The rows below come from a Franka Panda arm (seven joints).
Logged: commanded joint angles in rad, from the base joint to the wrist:
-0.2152 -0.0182 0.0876 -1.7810 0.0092 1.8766 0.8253
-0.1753 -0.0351 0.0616 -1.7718 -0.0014 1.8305 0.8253
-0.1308 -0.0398 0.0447 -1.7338 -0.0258 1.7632 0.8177
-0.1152 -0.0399 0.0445 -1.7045 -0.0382 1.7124 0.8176
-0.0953 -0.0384 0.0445 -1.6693 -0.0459 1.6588 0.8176
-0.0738 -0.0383 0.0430 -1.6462 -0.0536 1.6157 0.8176
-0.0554 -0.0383 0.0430 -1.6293 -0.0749 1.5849 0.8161
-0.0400 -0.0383 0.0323 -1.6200 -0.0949 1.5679 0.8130
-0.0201 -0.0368 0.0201 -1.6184 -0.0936 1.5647 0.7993
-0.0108 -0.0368 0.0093 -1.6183 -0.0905 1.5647 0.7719
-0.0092 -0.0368 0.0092 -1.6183 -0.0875 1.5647 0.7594
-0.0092 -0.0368 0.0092 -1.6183 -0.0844 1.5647 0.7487
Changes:
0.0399 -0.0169 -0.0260 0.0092 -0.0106 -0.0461 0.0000
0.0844 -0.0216 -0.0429 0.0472 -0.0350 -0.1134 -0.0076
0.1000 -0.0217 -0.0431 0.0765 -0.0474 -0.1642 -0.0077
0.1199 -0.0202 -0.0431 0.1117 -0.0551 -0.2178 -0.0077
0.1414 -0.0201 -0.0446 0.1348 -0.0628 -0.2609 -0.0077
0.1598 -0.0201 -0.0446 0.1517 -0.0841 -0.2917 -0.0092
0.1752 -0.0201 -0.0553 0.1610 -0.1041 -0.3087 -0.0123
0.1951 -0.0186 -0.0675 0.1626 -0.1028 -0.3119 -0.0260
0.2044 -0.0186 -0.0783 0.1627 -0.0997 -0.3119 -0.0534
0.2060 -0.0186 -0.0784 0.1627 -0.0967 -0.3119 -0.0659
0.2060 -0.0186 -0.0784 0.1627 -0.0936 -0.3119 -0.0766

